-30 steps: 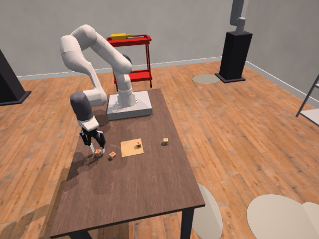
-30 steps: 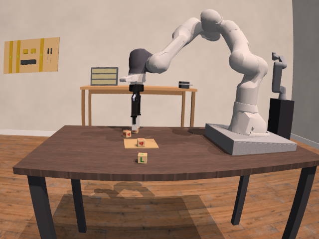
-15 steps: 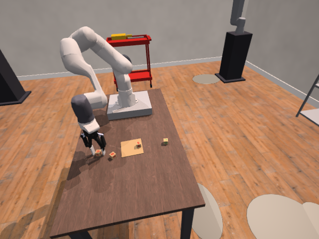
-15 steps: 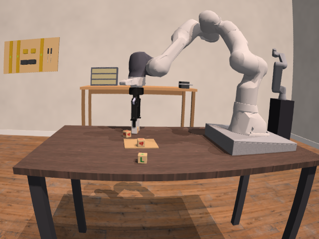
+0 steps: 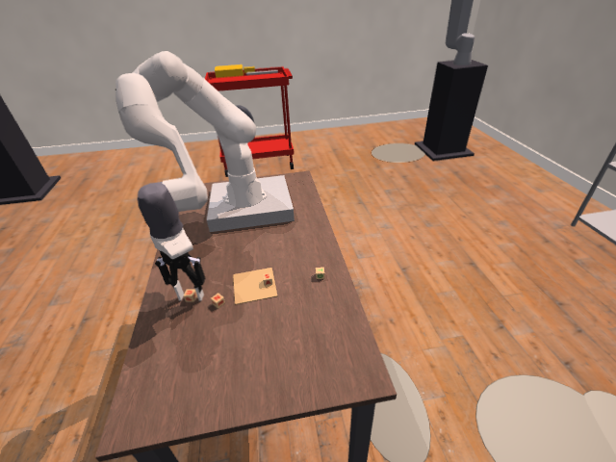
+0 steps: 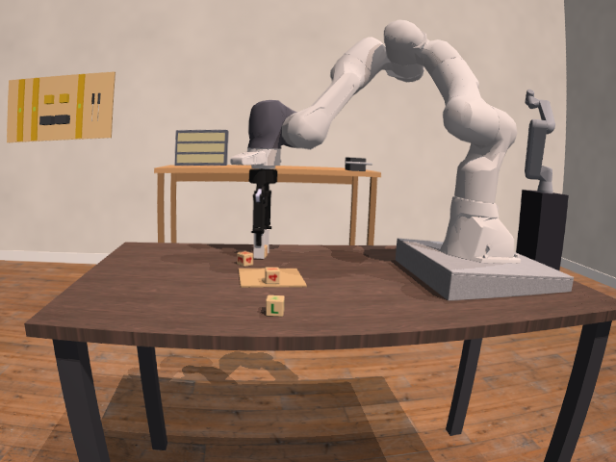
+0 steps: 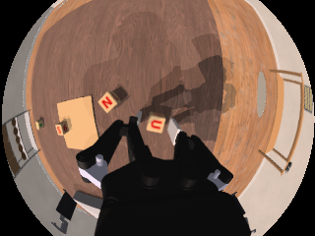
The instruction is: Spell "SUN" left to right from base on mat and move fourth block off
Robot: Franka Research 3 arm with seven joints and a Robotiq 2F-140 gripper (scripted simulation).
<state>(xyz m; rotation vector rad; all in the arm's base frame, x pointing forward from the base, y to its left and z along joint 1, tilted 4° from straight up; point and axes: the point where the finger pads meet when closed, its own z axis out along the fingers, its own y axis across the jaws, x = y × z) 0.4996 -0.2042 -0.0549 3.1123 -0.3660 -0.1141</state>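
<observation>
My hand is 20 mm above the U block. The rest, counted from my hand: mat: 10 mm behind, 210 mm to the left, 30 mm below; then S block: 10 mm behind, 260 mm to the left, 10 mm below; then N block: 40 mm ahead, 90 mm to the left, 20 mm below.
</observation>
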